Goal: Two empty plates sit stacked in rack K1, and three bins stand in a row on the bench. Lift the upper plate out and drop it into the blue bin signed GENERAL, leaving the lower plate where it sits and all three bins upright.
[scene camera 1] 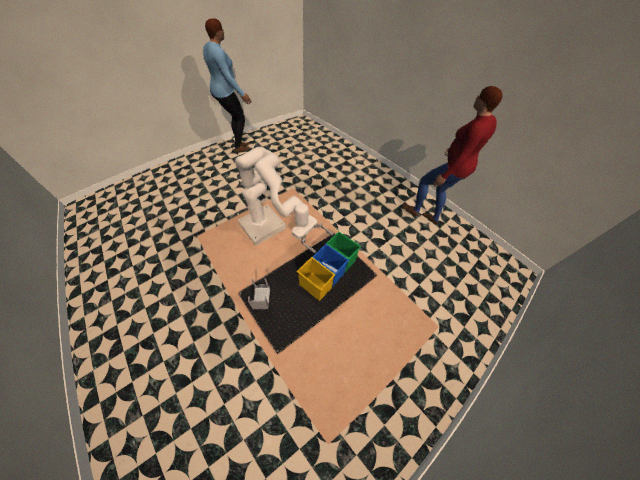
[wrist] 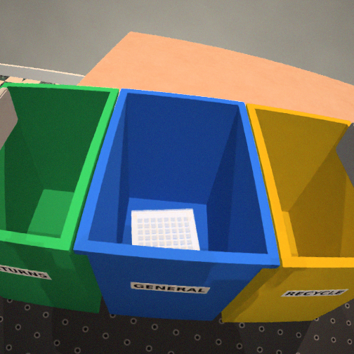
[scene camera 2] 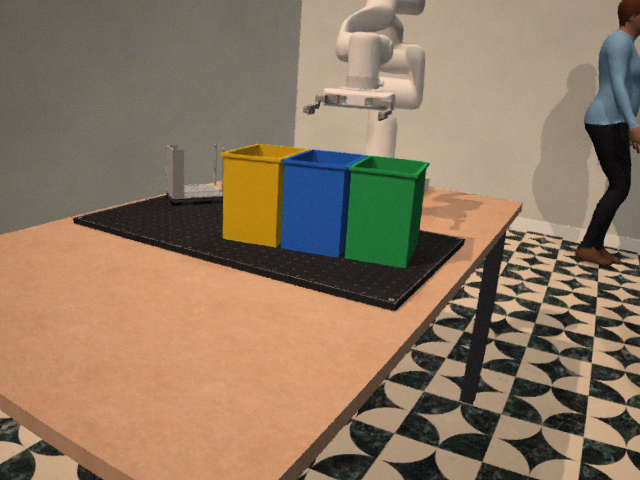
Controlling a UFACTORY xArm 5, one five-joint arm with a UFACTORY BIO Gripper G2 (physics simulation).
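Places are measured from the arm's base along level axes (x ahead, y left, z up), in metres.
Pixels of known places: hand, tool point: (scene camera 1: 321,241) (scene camera 2: 345,112); arm's base, link origin: (scene camera 1: 258,220).
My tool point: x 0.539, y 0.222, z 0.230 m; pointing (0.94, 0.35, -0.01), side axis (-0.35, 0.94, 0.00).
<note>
Ahead of a thing's pixels: the offset from my tool point to its middle. Level surfaces: height alone.
The white gridded upper plate {dx +0.079, dy +0.019, dz -0.258 m} (scene camera 1: 329,266) (wrist: 165,229) lies inside the blue bin {dx +0.085, dy +0.022, dz -0.177 m} (scene camera 1: 337,277) (scene camera 2: 314,209) (wrist: 165,272) signed GENERAL, low down; the front rim hides its near edge. The blue bin stands upright between the green bin {dx +0.040, dy +0.146, dz -0.177 m} (scene camera 1: 352,260) (scene camera 2: 382,217) (wrist: 60,292) and the yellow bin {dx +0.127, dy -0.103, dz -0.177 m} (scene camera 1: 314,287) (scene camera 2: 251,201) (wrist: 270,300), both upright. My gripper (scene camera 1: 321,240) (scene camera 2: 345,112) (wrist: 177,135) is wide open and empty, above the bins' rims. Rack K1 {dx +0.038, dy -0.431, dz -0.195 m} (scene camera 1: 259,305) (scene camera 2: 175,170) holds a pale plate {dx +0.047, dy -0.435, dz -0.240 m} (scene camera 1: 262,293) (scene camera 2: 199,191), partly hidden by the yellow bin in scene camera 2.
The bins and rack stand on a black perforated board {dz -0.267 m} (scene camera 1: 281,330) (scene camera 2: 155,229) on the bench {dz -0.280 m} (scene camera 1: 351,361) (scene camera 2: 206,320). A person in blue (scene camera 1: 219,69) (scene camera 2: 615,80) stands behind the arm. A person in red (scene camera 1: 470,147) stands beyond the bench on the right.
</note>
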